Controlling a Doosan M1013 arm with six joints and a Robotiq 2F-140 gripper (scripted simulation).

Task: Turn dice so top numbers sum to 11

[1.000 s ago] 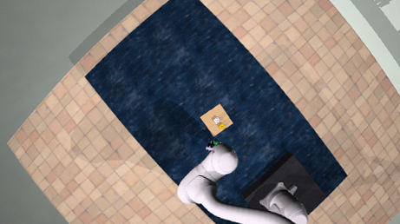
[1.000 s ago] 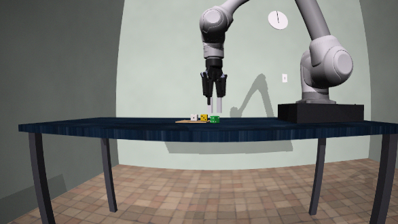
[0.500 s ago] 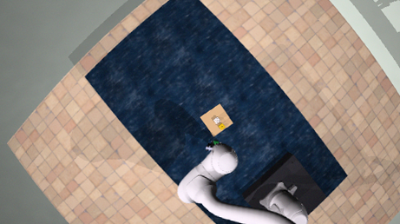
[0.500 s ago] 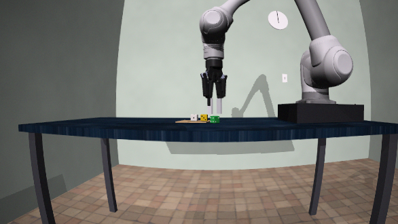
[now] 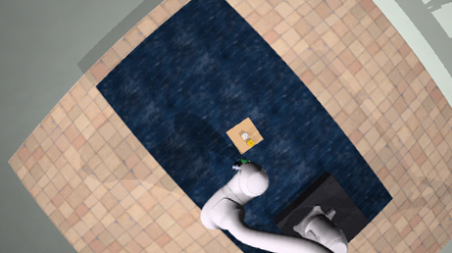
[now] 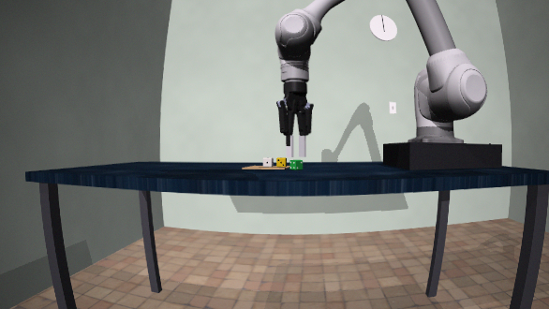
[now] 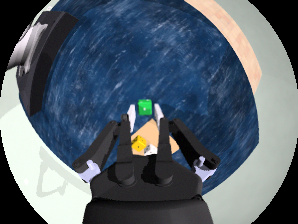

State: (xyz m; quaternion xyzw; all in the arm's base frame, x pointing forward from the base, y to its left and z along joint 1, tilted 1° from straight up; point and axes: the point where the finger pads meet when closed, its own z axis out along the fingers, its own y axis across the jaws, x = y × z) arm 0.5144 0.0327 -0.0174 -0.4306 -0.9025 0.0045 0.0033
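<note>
Right now my hand is 6 cm above the green die. From my hand the other things lie so: white die: 10 cm to the right, 9 cm ahead, 5 cm below; yellow die: 9 cm to the right, 5 cm below, 5 cm ahead; tan mat: 10 cm to the right, 9 cm ahead, 7 cm below.
</note>
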